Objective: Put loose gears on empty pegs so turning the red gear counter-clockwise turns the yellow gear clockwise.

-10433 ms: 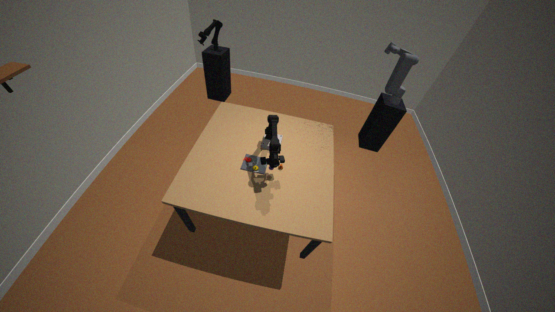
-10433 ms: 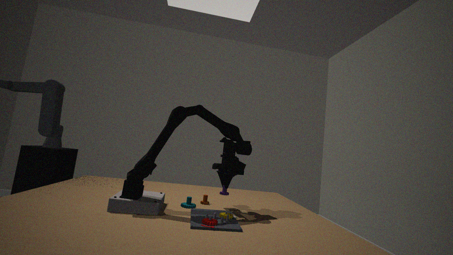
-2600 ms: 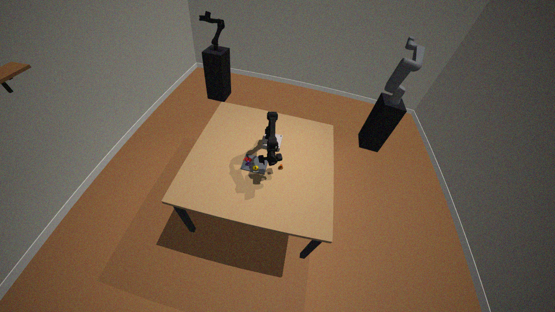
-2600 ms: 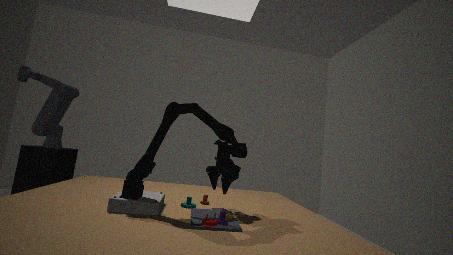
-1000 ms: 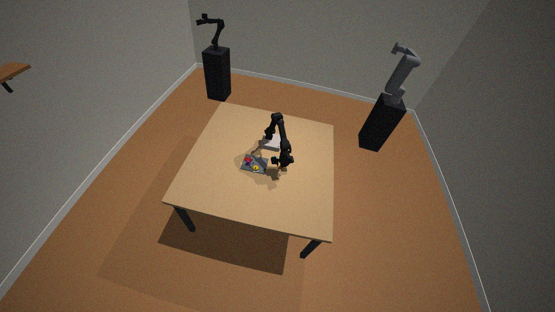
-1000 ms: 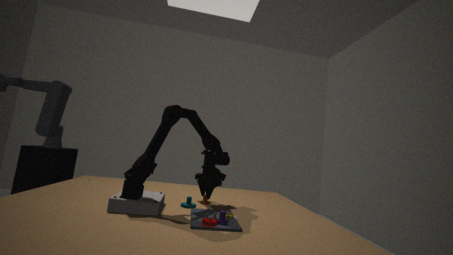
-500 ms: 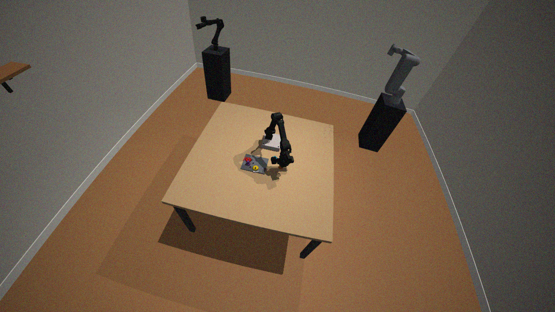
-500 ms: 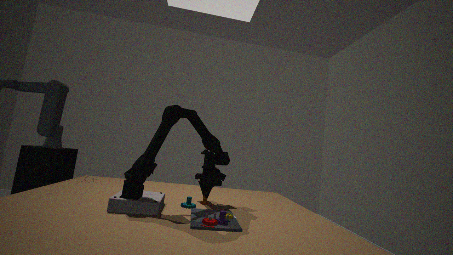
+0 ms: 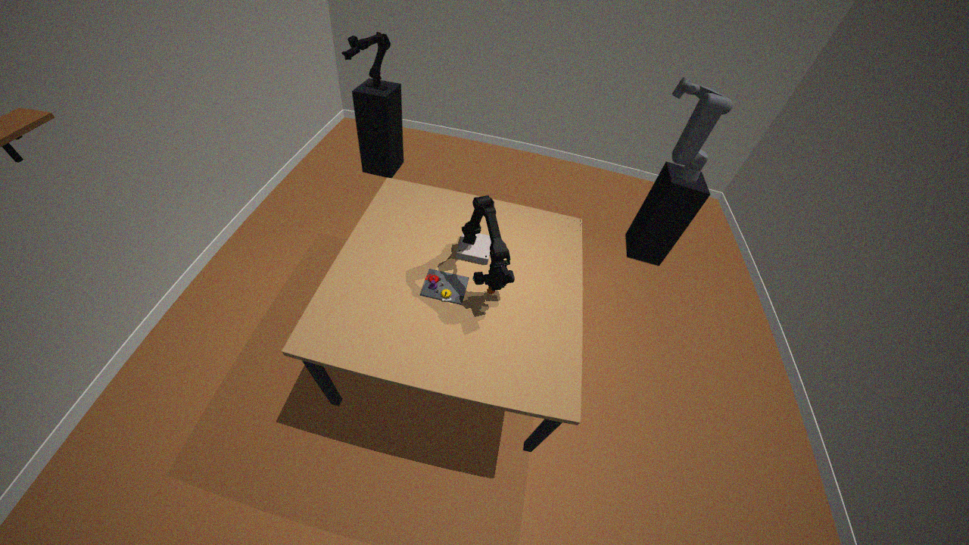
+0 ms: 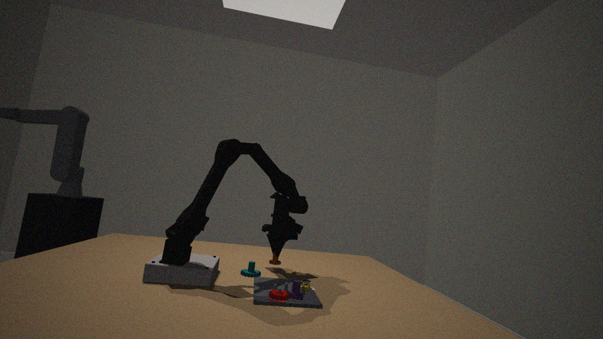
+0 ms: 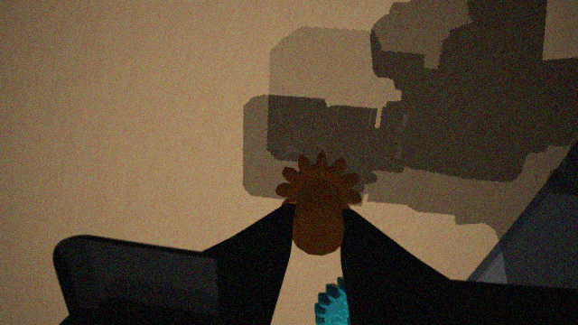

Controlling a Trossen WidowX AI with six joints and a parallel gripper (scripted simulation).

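The purple gear lies 5 cm ahead of my gripper tip, 28 cm to the right of it and 3 cm below it. From my gripper tip the other things lie so: teal gear (8 cm behind, 8 cm to the right, 4 cm below); yellow gear (7 cm ahead, 21 cm to the right, 4 cm below); orange gear (1 cm below).
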